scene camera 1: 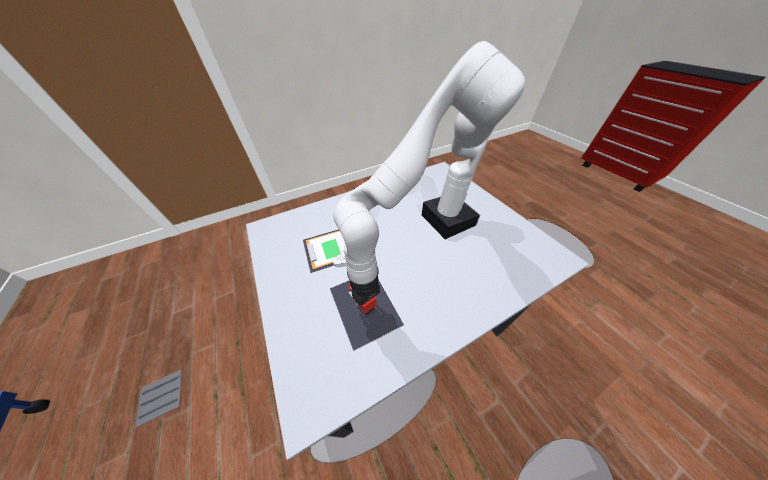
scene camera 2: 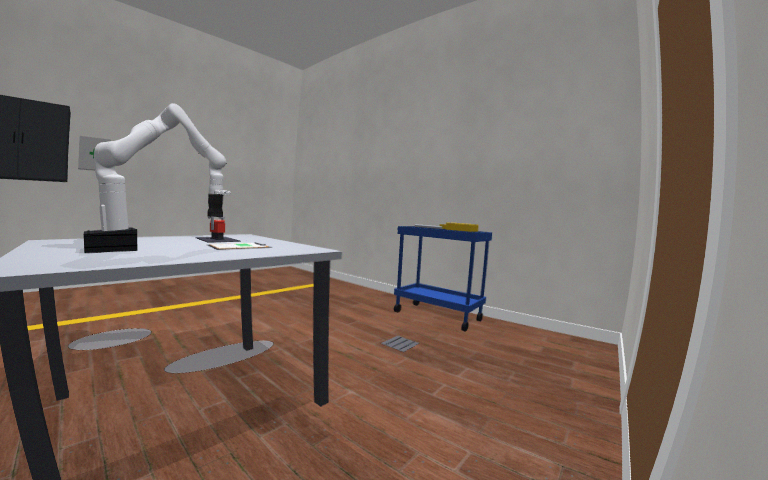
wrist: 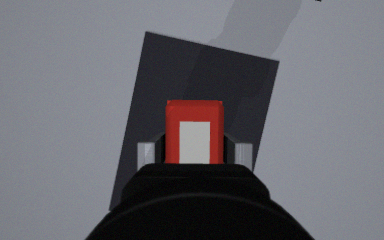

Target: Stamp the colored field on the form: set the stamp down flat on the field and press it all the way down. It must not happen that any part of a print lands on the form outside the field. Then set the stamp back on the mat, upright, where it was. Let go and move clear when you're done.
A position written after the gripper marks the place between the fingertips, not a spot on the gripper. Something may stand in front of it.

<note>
In view: the gripper (wrist: 193, 143), a form (scene camera 1: 321, 249) and a dark mat (wrist: 169, 68).
</note>
